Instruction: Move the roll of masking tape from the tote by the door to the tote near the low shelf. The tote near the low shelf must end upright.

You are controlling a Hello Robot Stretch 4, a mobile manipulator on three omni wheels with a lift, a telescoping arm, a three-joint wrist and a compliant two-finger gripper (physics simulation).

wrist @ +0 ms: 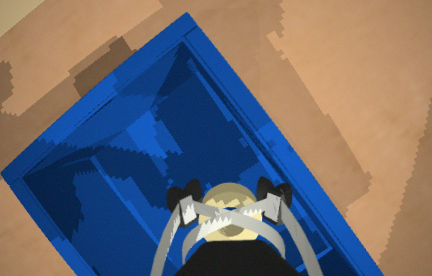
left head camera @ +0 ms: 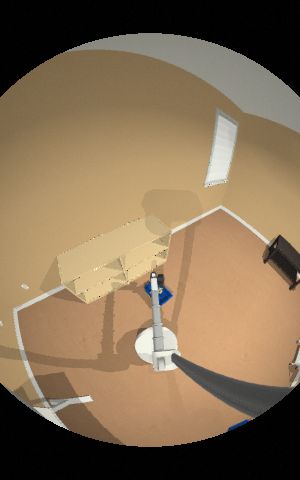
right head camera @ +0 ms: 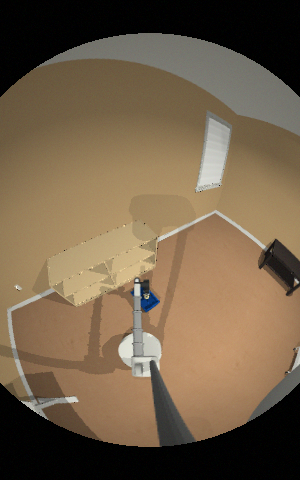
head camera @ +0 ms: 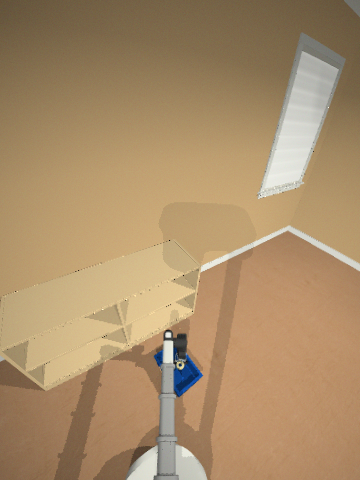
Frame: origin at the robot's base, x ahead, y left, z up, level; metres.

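Where they show: gripper, between the fingertips: (wrist: 229, 192) (left head camera: 159, 289) (right head camera: 146, 295) (head camera: 180, 363).
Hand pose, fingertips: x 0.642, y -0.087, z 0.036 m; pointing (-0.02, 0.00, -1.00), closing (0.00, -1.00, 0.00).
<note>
After its pixels a point has its place.
The roll of masking tape (wrist: 230, 191) {x 0.651, y -0.088, z 0.068 m} (head camera: 180, 369) {x 0.597, y -0.087, z 0.056 m} is a pale yellow ring. My gripper (wrist: 229, 192) {x 0.642, y -0.087, z 0.036 m} (head camera: 180, 361) {x 0.642, y -0.087, z 0.036 m} is shut on it, with a black fingertip on each side. The tape is over the open blue tote (wrist: 272, 137) {x 0.696, y -0.119, z 0.093 m} (head camera: 191, 372) {x 0.602, y -0.171, z -0.023 m} (left head camera: 166, 297) {x 0.557, y -0.176, z -0.025 m} (right head camera: 150, 303) {x 0.558, y -0.135, z -0.024 m} near the low shelf, nearer its right long wall in the wrist view. How far it is above the tote floor is hard to tell. This tote stands upright. A sliver of another blue tote (left head camera: 239, 425) shows at the bottom of the left head view.
The low wooden shelf (head camera: 95, 300) {x 0.780, y 0.426, z 0.582 m} (left head camera: 107, 242) {x 0.943, y 0.437, z 0.582 m} (right head camera: 97, 250) {x 0.900, y 0.387, z 0.583 m} stands against the wall, just behind the tote. A dark piece of furniture (left head camera: 282, 260) {x 0.708, y -2.614, z 0.122 m} (right head camera: 281, 265) {x 0.691, y -2.709, z 0.123 m} stands by the right wall. A white object (left head camera: 75, 400) (right head camera: 60, 401) is at the lower left.
</note>
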